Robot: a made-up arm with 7 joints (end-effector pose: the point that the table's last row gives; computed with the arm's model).
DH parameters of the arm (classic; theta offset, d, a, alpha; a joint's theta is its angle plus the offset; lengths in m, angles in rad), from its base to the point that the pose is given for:
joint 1: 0 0.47 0 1.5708
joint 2: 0 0.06 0 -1.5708
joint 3: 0 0.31 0.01 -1.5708
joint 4: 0 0.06 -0.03 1.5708
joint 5: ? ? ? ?
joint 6: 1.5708 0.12 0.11 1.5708
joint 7: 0 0.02 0 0
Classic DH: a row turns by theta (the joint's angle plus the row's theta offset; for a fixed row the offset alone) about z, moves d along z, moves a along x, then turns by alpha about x.
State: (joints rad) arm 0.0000 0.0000 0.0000 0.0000 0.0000 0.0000 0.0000
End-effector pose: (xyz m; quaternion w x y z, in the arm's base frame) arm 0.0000 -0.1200 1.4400 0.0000 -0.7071 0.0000 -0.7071
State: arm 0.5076 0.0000 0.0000 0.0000 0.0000 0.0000 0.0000
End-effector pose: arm 0.0583 -0.1049 1.4400 0.1775 -0.6845 -0.1775 -0.6845
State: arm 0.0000 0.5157 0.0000 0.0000 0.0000 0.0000 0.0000
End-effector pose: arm -0.4783 -0.1200 1.3138 0.0000 -0.5034 0.0000 -0.8640
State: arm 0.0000 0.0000 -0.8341 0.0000 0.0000 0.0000 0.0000
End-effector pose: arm -0.0444 -0.1003 1.4400 0.2864 0.6465 -0.2864 0.6465
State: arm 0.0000 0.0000 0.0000 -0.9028 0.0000 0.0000 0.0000
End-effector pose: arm -0.5143 -0.1200 1.1810 0.0000 -0.3278 0.0000 -0.9447
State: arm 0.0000 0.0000 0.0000 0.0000 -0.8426 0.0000 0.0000
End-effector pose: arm -0.0963 -0.0948 1.4400 0.2892 0.6453 -0.2892 0.6453
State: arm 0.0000 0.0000 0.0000 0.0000 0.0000 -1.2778 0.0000
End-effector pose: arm 0.0911 -0.1200 1.3426 0.0000 -0.9893 0.0000 -0.1460
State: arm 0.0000 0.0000 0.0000 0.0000 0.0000 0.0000 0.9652
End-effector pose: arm 0.0000 -0.1200 1.4400 0.3282 -0.6263 0.3282 -0.6263
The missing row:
joint 5: 0 0.55 0 1.5708
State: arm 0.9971 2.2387 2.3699 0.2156 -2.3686 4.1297 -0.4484
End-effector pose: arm -0.1998 -0.6106 -0.0479 0.2004 -0.5107 -0.3517 -0.7585
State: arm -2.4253 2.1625 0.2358 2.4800 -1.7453 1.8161 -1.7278
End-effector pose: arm 0.2895 -0.0521 0.8140 0.1221 0.0604 0.2680 -0.9538
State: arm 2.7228 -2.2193 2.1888 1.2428 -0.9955 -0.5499 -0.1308
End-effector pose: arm -0.7755 -0.1501 0.3320 0.2236 -0.4723 0.6368 -0.5669
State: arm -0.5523 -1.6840 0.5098 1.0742 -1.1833 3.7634 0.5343
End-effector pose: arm 0.5478 -0.2400 0.0841 0.4518 -0.1720 -0.0448 -0.8742
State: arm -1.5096 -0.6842 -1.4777 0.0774 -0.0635 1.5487 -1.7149
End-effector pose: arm 0.0585 -0.5138 1.1999 0.6344 0.2534 0.2296 -0.6933
